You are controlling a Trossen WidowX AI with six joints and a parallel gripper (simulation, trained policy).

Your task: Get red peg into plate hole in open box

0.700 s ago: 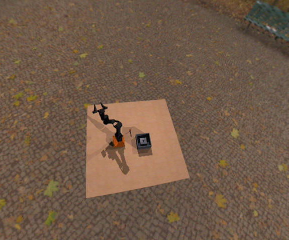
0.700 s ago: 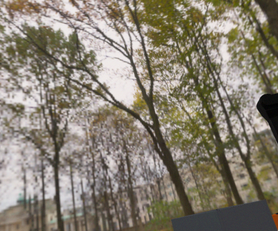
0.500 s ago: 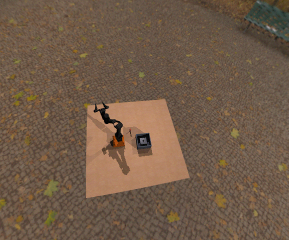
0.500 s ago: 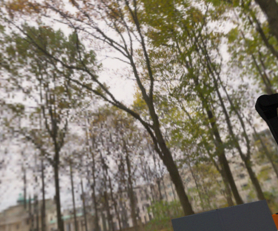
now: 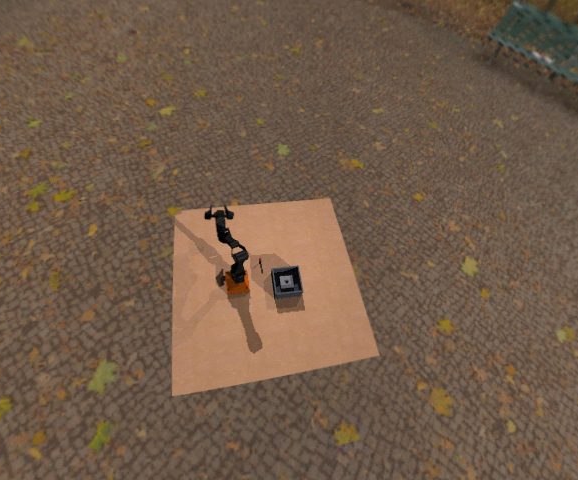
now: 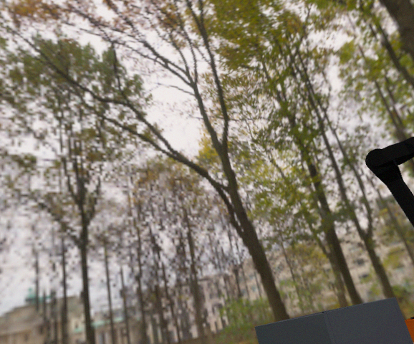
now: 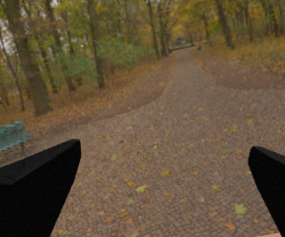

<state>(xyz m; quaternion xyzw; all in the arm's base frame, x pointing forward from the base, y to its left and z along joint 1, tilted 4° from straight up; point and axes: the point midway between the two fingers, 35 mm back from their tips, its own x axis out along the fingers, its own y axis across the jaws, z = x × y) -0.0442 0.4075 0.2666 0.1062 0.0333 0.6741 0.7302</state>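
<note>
Right now the red peg is 36 cm to the right of my gripper tip, 26 cm below it and 20 cm ahead of it. From my gripper tip the other things lie so: grey plate: 57 cm to the right, 33 cm ahead, 26 cm below; then dark box: 57 cm to the right, 33 cm ahead, 28 cm below.
</note>
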